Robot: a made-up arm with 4 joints. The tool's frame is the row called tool. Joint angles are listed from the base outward. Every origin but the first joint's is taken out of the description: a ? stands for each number. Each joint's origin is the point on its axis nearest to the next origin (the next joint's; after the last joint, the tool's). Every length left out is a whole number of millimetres.
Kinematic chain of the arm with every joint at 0, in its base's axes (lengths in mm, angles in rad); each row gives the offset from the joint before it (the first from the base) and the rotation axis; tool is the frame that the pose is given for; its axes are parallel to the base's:
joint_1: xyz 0 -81 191 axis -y
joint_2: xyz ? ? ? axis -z
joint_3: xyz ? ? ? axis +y
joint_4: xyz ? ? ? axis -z
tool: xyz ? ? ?
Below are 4 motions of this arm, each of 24 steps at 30 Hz.
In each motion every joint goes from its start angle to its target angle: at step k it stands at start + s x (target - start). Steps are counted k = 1, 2, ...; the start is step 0. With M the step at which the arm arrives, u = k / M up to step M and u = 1 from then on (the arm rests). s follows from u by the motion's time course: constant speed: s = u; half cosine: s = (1 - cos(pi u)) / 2; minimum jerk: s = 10 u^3 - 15 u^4 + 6 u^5.
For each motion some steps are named. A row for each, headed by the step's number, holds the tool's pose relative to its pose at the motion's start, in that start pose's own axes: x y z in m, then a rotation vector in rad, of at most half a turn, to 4 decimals.
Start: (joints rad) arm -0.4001 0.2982 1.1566 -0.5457
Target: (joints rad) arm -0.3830 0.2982 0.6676 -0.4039
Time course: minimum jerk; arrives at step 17
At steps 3, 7, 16, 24:
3: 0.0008 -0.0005 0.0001 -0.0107 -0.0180 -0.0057
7: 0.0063 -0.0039 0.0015 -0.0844 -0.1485 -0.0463
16: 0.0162 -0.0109 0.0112 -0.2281 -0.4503 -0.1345
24: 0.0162 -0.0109 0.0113 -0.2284 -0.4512 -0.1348

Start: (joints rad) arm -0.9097 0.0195 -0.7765 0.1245
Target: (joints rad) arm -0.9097 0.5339 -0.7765 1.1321
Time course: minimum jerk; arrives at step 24
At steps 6, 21, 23, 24:
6: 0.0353 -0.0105 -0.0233 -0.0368 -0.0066 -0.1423
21: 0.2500 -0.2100 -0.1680 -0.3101 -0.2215 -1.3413
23: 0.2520 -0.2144 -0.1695 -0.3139 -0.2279 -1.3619
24: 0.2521 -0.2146 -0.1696 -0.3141 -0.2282 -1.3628

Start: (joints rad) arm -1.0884 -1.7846 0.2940 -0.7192
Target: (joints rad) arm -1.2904 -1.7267 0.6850 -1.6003
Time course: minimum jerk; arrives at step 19
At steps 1, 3, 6, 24:
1: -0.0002 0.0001 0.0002 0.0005 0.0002 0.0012
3: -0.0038 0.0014 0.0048 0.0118 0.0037 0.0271
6: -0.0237 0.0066 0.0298 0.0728 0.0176 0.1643
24: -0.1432 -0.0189 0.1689 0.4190 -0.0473 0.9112

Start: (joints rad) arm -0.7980 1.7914 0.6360 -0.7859
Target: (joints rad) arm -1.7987 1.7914 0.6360 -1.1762
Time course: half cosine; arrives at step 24
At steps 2, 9, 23, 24:
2: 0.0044 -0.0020 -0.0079 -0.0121 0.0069 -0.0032
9: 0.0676 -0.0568 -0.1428 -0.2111 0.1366 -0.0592
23: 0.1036 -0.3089 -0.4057 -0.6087 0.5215 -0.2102
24: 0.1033 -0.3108 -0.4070 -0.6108 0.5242 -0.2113

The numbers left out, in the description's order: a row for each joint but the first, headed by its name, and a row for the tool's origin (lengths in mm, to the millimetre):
joint_2: -78 0 119
joint_3: 34 536 0
joint_4: 9 0 -16
tool: 59 108 0

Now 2 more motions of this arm.
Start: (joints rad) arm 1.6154 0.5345 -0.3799 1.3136
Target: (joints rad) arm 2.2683 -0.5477 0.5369 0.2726
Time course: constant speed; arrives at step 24
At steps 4, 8, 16, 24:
4: -0.0568 -0.0819 0.0469 -0.0177 0.1113 0.3312
8: -0.1022 -0.1874 0.0799 -0.0239 0.1836 0.6786
16: -0.1373 -0.4468 0.0776 -0.0513 0.2014 1.3886
24: -0.0776 -0.7023 -0.0395 -0.1910 0.0518 2.0548

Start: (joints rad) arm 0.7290 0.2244 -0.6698 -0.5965
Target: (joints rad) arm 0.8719 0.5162 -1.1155 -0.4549
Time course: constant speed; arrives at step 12
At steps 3, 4, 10, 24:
3: 0.0333 -0.0295 -0.0227 -0.1146 -0.0994 -0.0961
4: 0.0441 -0.0402 -0.0292 -0.1529 -0.1327 -0.1274
10: 0.1037 -0.1132 -0.0582 -0.3836 -0.3337 -0.3071
24: 0.1213 -0.1401 -0.0639 -0.4610 -0.4009 -0.3633

